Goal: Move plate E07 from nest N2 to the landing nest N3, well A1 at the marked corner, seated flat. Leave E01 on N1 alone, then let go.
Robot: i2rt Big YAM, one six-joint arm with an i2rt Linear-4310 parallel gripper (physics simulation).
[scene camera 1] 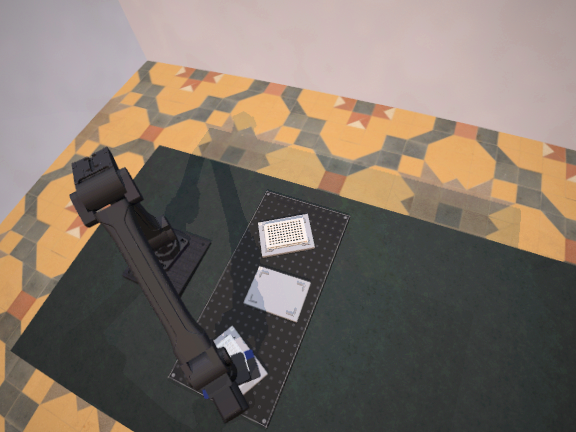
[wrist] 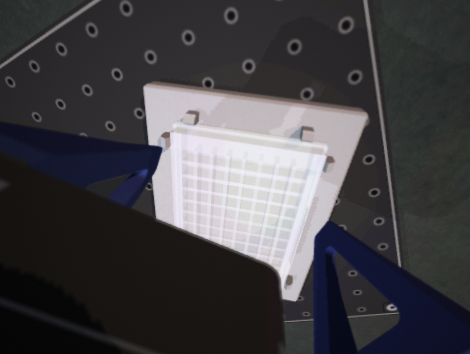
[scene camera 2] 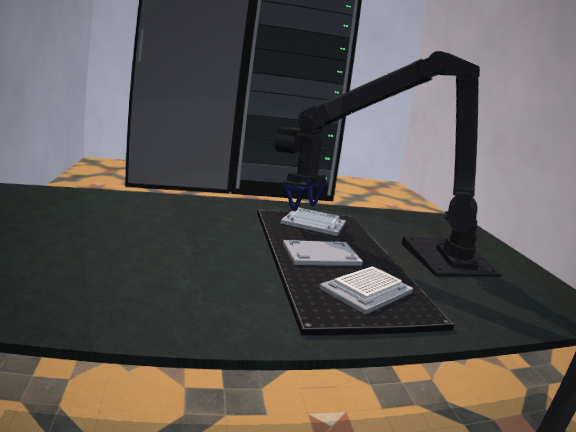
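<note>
A clear plate (scene camera 1: 228, 344) (scene camera 2: 317, 217) (wrist: 235, 175) sits between the corner posts of a white nest (scene camera 1: 260, 374) (scene camera 2: 307, 228) (wrist: 340, 125), at the end of the board near the cabinet. My gripper (scene camera 2: 303, 207) (wrist: 243, 195) is open and empty above this plate, with a blue finger toward each side. A bare white nest (scene camera 1: 277, 294) (scene camera 2: 322, 253) with corner posts lies in the middle. A cream plate (scene camera 1: 285, 233) (scene camera 2: 371, 281) sits on the third nest (scene camera 1: 311, 244) (scene camera 2: 345, 299). Plate and nest labels and the A1 marks cannot be read. The wrist housing hides the clear plate's lower left in the wrist view.
The nests stand in a row on a black perforated board (scene camera 1: 320, 240) (scene camera 2: 320, 320) (wrist: 270, 30) on a dark green table (scene camera 1: 425, 325) (scene camera 2: 150, 280). The arm's base plate (scene camera 1: 192, 260) (scene camera 2: 425, 257) is beside the board. A dark cabinet (scene camera 2: 190, 100) stands behind the table.
</note>
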